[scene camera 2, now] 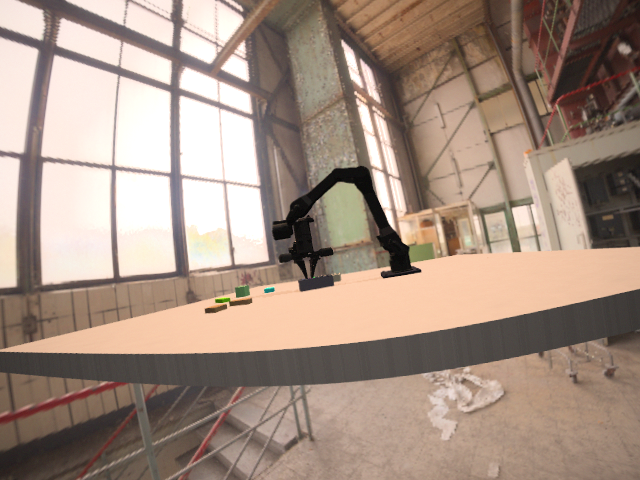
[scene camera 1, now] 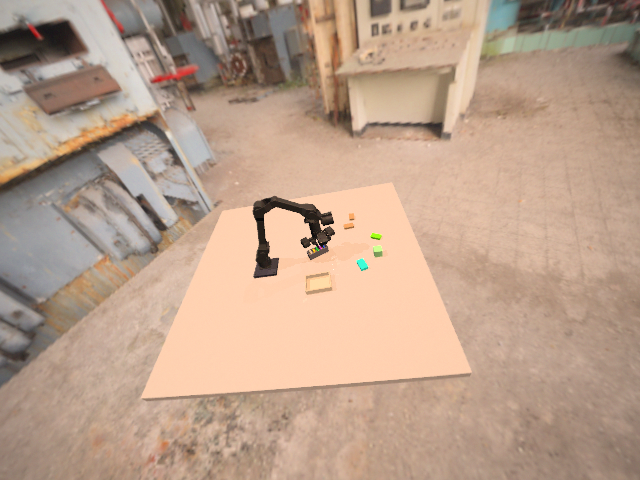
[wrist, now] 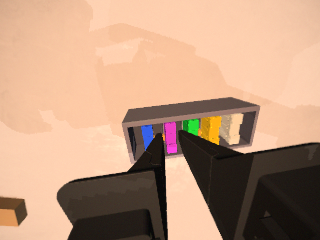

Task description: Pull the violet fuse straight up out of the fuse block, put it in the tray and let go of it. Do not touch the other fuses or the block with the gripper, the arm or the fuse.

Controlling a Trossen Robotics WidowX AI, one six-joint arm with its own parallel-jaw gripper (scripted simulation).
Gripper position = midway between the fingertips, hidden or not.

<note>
In view: the gripper (scene camera 2: pixel 309 279).
The gripper is seen too in the wrist view (wrist: pixel 170 136).
</note>
